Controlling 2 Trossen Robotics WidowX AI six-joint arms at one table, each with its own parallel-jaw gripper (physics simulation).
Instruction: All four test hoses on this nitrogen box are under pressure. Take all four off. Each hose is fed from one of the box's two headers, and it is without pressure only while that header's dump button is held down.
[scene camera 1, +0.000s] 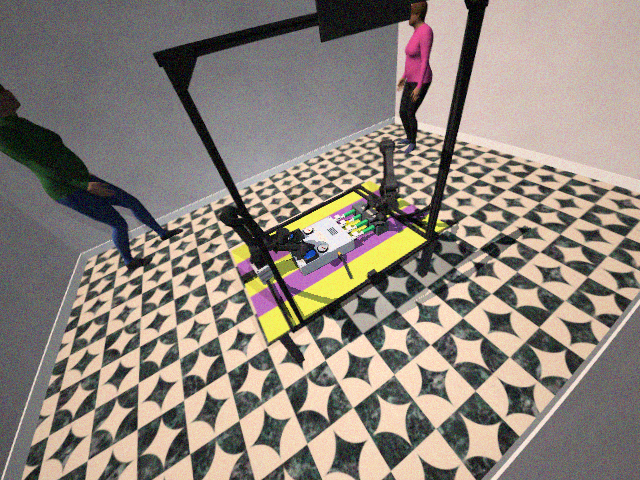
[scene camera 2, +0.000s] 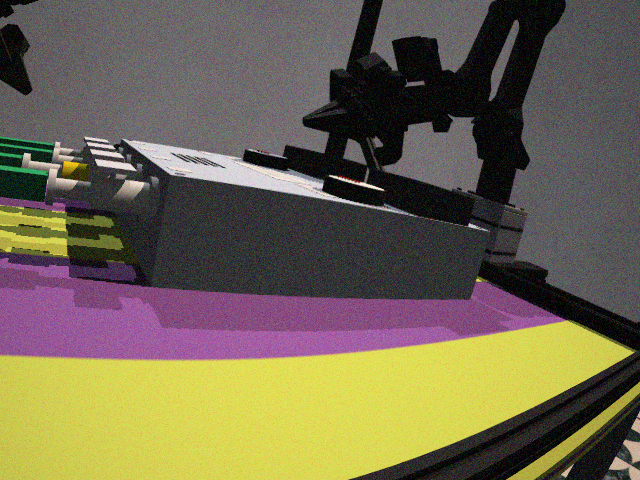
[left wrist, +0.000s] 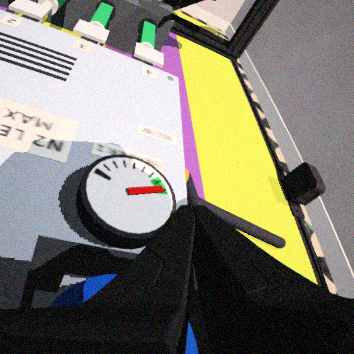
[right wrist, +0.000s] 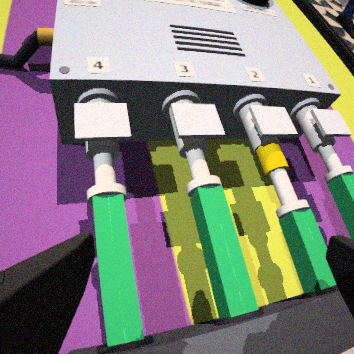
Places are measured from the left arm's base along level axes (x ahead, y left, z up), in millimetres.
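Pixels of known places: left gripper, fingertip midpoint: (scene camera 1: 314, 245) (scene camera 2: 303, 122) (left wrist: 190, 216); right gripper, fingertip midpoint: (scene camera 1: 366, 217) (scene camera 2: 19, 80) (right wrist: 212, 246); left arm's base, origin of the base link: (scene camera 1: 261, 263) (scene camera 2: 491, 200).
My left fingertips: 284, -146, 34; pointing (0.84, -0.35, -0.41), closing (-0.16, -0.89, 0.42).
Ahead of a thing's pixels: the offset from my left fingertips to its top centre, as dx, dy, dz. "spot": to the spot under its first point. Level surfaces: height alone.
The grey nitrogen box (scene camera 1: 331, 234) (scene camera 2: 294, 248) (left wrist: 116, 105) (right wrist: 147, 38) lies on the striped table. Four green hoses sit in its ports: hose 4 @(spot: +354, -56, -81) (right wrist: 114, 263) (left wrist: 148, 33), hose 3 @(spot: +365, +12, -81) (right wrist: 225, 246) (left wrist: 102, 14), hose 2 @(spot: +387, +71, -81) (right wrist: 305, 249) with a yellow collar @(spot: +310, +86, -82) (right wrist: 271, 157), and hose 1 @(spot: +362, +146, -87) (right wrist: 345, 197). My right gripper (right wrist: 212, 246) (scene camera 1: 371, 220) is open, with hose 3 between its wide fingers, untouched. My left gripper (left wrist: 190, 216) (scene camera 2: 309, 119) (scene camera 1: 304, 248) is shut and empty over a blue button @(-40, +14, -49) (left wrist: 88, 286) (scene camera 1: 310, 254); contact cannot be told. A gauge @(spot: +40, +4, -51) (left wrist: 128, 197) beside it points at its green mark.
A black feed hose @(spot: +75, -157, -135) (left wrist: 239, 225) (right wrist: 21, 53) with an orange collar leaves the box's side. A black gantry frame (scene camera 1: 456, 119) stands over the yellow and purple table @(dz -145) (scene camera 1: 385, 248). A person in pink (scene camera 1: 418, 71) stands at the back right, and another person (scene camera 1: 109, 205) at the left.
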